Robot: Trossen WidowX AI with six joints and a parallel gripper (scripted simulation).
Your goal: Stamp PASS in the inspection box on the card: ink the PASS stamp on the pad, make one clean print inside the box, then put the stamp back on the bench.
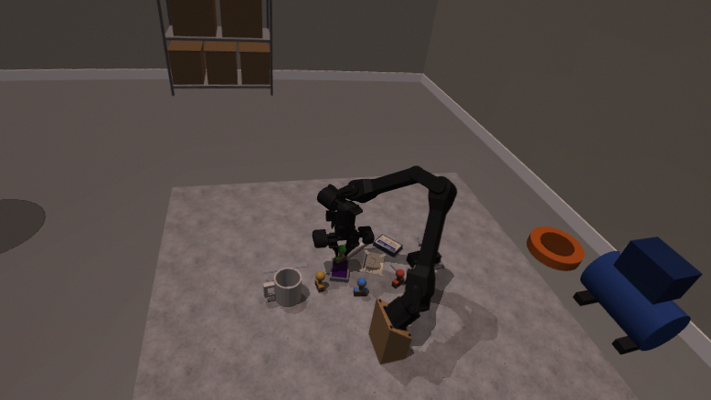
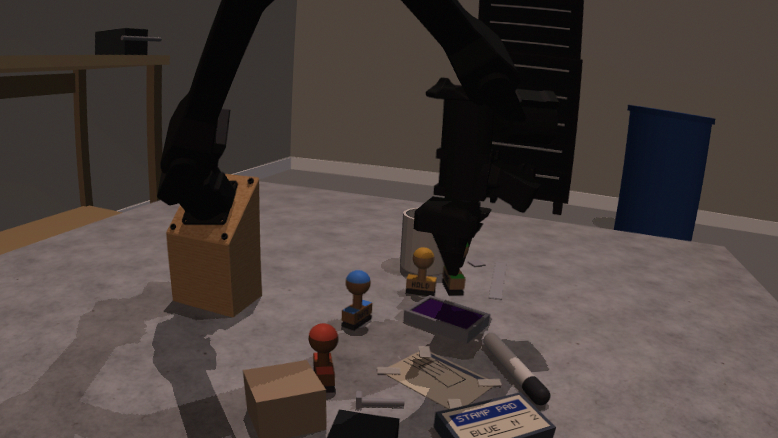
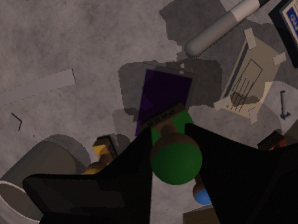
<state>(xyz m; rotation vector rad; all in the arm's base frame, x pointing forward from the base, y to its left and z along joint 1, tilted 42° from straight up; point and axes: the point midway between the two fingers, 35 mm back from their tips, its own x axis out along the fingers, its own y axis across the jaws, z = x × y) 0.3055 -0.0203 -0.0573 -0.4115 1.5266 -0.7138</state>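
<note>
The ink pad is 70 mm below my gripper tip. The rest, counted from my gripper tip: green-knobbed pass stamp right at my gripper tip; then beige inspection card 130 mm to the right, 70 mm below; then blue-knobbed stamp 110 mm behind, 50 mm below, 30 mm to the right.
</note>
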